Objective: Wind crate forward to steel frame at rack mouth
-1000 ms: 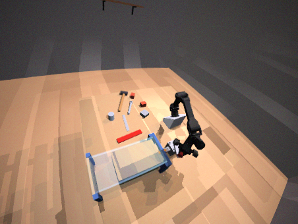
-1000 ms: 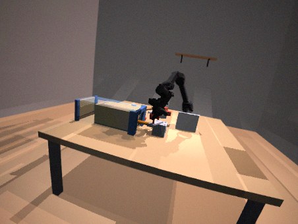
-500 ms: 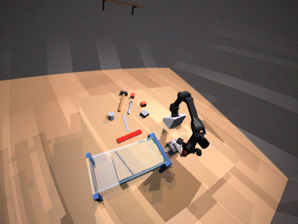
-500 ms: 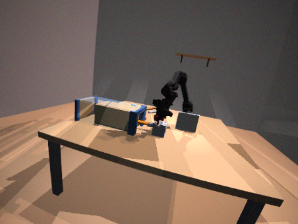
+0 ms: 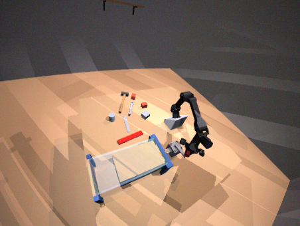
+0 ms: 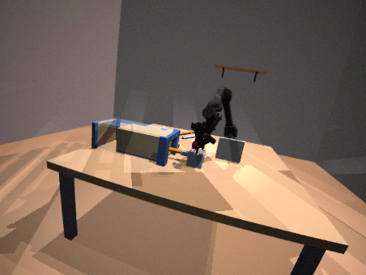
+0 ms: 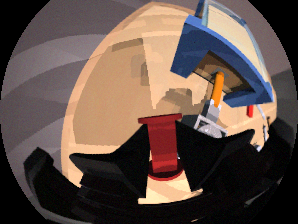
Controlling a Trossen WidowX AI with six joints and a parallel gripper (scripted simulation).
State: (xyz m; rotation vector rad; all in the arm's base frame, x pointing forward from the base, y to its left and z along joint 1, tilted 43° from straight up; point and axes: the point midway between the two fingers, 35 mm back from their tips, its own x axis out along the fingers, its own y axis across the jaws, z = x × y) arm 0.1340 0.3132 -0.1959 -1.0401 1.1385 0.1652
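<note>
My gripper tip is 10 mm past the winch handle, 50 mm to the left of it and 30 mm above it. The rest, counted from my gripper tip: red grip (20 mm behind, 10 mm to the right); blue frame (160 mm ahead, 90 mm to the right, 30 mm below); grey winch (10 mm behind, 120 mm to the right, 100 mm below).
</note>
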